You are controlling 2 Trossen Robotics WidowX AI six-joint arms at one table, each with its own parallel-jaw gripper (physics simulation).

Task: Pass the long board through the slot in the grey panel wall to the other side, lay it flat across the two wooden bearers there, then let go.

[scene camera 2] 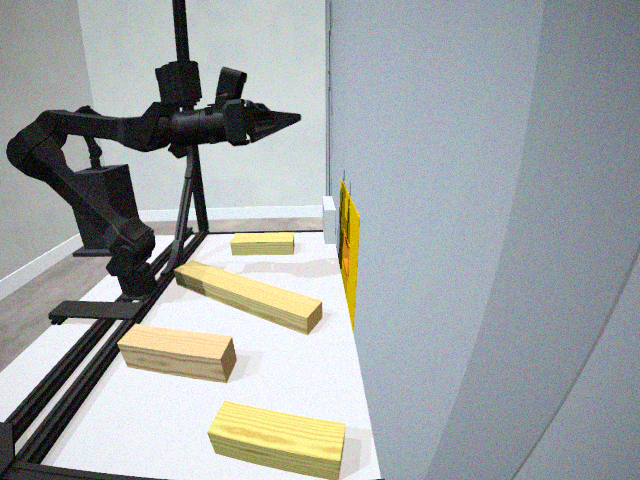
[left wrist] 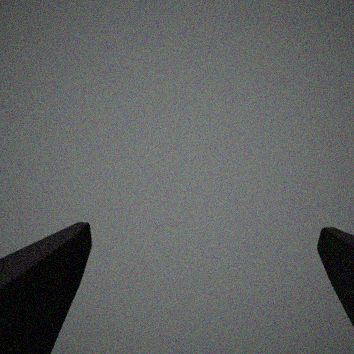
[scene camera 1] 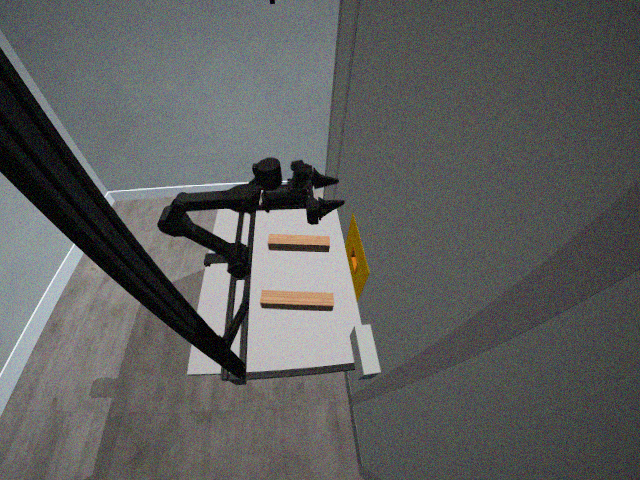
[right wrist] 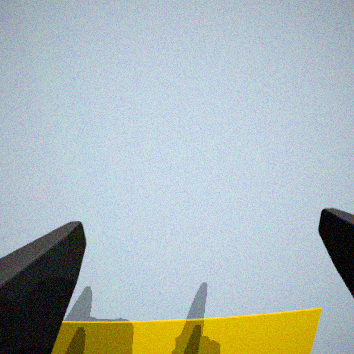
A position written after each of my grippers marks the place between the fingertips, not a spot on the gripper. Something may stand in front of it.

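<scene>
Scene camera 1 gives me my left gripper (scene camera 1: 341, 191), and that's open with nothing in it. On scene camera 2 there's my right gripper (scene camera 2: 300, 117), open as well and holding nothing, plus a grey panel wall (scene camera 2: 485, 154). The left wrist view has my left gripper (left wrist: 206, 236) again, and the wall (left wrist: 203, 150) too. And in the right wrist view you'd find my right gripper (right wrist: 203, 226) along with the wall (right wrist: 198, 151).
</scene>
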